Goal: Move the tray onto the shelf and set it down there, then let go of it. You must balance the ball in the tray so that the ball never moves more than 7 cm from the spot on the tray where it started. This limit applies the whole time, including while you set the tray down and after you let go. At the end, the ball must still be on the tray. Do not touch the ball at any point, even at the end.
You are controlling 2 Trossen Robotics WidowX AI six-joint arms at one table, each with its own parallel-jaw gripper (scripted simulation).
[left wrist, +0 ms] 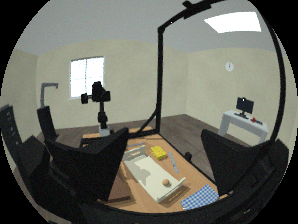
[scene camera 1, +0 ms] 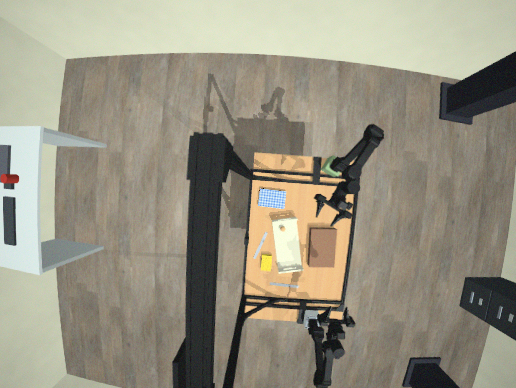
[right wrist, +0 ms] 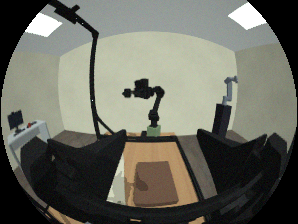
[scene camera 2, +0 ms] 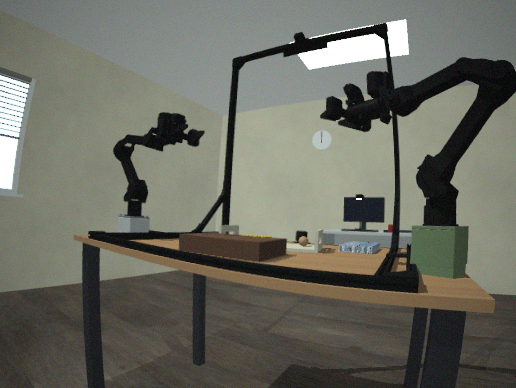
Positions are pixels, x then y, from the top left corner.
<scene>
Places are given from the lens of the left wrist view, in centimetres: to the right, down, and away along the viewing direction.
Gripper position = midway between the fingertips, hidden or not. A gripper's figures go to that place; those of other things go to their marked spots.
my left gripper [left wrist: 167,133]: 2, 2, 10
white tray [left wrist: 147,172]: -1, 34, 47
</scene>
